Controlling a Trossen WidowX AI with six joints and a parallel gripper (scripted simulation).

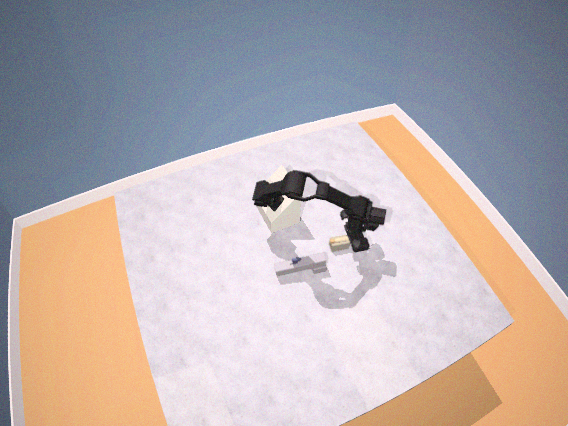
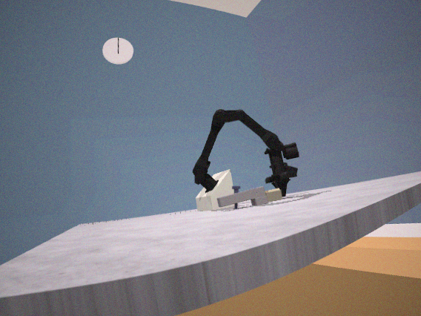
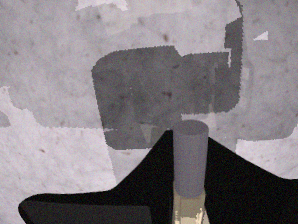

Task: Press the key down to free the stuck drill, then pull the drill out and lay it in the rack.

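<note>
Now: gripper tip 1 cm past the drill, 4 cm to the left of it and 3 cm below it. The rest, counted from my gripper tip: olive-tan rack 2 cm behind, 5 cm to the right, 1 cm above; holder block 1 cm behind, 23 cm to the right, 3 cm above; key 2 cm behind, 25 cm to the right, 4 cm above.
</note>
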